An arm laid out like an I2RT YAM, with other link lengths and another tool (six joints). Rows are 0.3 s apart.
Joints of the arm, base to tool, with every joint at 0 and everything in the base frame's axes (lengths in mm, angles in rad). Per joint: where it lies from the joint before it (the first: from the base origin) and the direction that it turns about. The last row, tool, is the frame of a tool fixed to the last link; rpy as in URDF.
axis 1: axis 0 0 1 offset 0.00 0.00 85.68
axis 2: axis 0 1 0 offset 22.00 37.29 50.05
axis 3: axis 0 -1 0 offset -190.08 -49.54 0.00
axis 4: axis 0 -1 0 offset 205.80 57.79 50.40
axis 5: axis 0 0 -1 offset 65.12 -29.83 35.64
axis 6: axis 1 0 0 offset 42.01 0.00 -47.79
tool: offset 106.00 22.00 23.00 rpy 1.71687 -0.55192 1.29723
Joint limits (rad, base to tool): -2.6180..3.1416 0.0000..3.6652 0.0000..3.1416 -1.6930..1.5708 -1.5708..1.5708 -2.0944..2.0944
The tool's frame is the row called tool.
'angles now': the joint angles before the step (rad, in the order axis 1, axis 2, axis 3, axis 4, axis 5, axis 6). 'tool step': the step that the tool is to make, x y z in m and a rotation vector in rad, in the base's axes. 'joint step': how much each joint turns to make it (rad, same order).
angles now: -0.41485, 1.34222, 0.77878, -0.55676, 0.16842, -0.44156
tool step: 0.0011, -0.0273, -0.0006, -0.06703, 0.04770, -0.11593
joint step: -0.02494, 0.09114, 0.07876, -0.01429, 0.11172, 0.04946
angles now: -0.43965, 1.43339, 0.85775, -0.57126, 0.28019, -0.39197
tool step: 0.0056, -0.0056, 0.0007, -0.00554, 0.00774, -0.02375
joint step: 0.00066, 0.04798, 0.04821, -0.01051, 0.01752, 0.01975
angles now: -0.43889, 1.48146, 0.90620, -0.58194, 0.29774, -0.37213
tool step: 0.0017, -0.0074, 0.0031, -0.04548, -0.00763, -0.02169
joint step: 0.00263, 0.00082, 0.00100, 0.02385, 0.04462, 0.00683
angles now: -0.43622, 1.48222, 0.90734, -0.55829, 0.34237, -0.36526
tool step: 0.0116, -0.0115, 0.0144, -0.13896, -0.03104, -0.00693
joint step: 0.03989, -0.00464, 0.00697, 0.07811, 0.12313, -0.01275
